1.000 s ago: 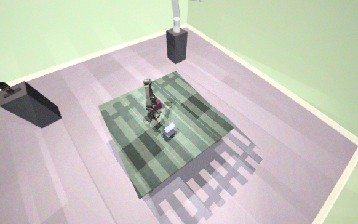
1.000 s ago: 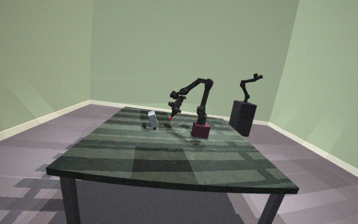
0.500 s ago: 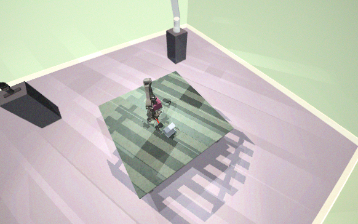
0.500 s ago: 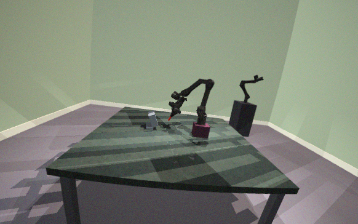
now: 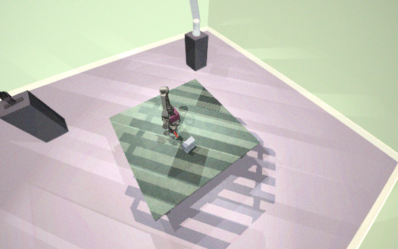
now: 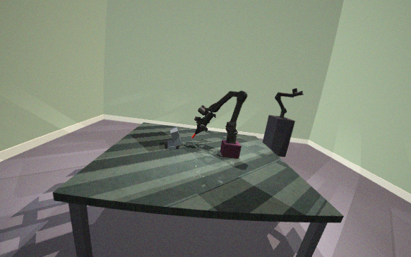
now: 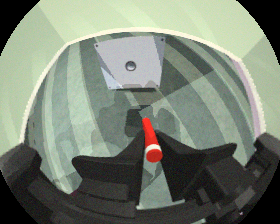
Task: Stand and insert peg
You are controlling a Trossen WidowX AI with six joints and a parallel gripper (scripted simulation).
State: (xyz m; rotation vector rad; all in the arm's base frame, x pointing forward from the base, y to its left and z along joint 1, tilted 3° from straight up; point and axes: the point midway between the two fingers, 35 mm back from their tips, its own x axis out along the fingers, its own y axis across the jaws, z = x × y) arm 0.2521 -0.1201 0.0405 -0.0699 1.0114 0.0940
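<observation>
Right now my gripper tip is 15 cm short of the grey sloped panel, 4 cm to the right of it and 2 cm above it. The rest, counted from my gripper tip: red peg 1 cm behind, 1 cm above.
</observation>
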